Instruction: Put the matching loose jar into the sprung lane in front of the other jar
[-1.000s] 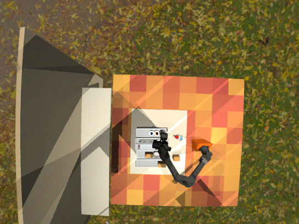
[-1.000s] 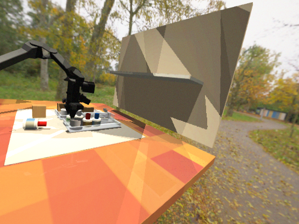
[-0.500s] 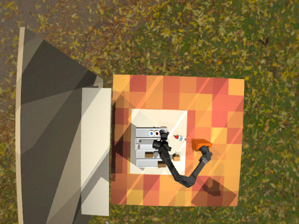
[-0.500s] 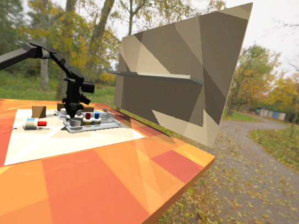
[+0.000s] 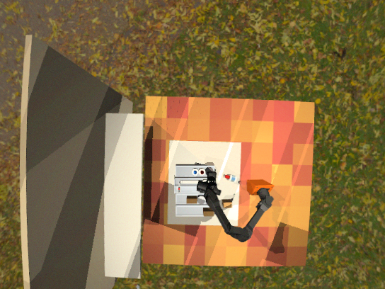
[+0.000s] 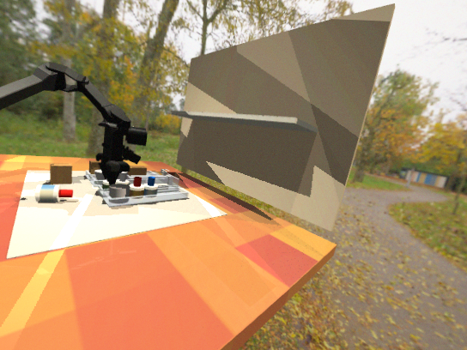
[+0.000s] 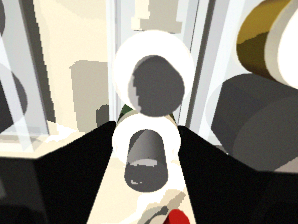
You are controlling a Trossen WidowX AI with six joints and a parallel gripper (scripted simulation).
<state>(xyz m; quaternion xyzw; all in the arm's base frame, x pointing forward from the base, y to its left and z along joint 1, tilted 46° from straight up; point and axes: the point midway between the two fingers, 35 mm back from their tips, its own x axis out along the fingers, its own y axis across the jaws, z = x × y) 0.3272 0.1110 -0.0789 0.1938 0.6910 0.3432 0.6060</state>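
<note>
Now: gripper tip 7 cm to the left of the red-capped jar, 7 cm short of it and 1 cm below it. Round my gripper tip: blue-capped jar (12 cm ahead, 6 cm to the right, 1 cm above); then pusher plate (14 cm ahead, 5 cm to the left, 2 cm above); then grey lane rack (14 cm ahead, 5 cm to the left, 1 cm below).
</note>
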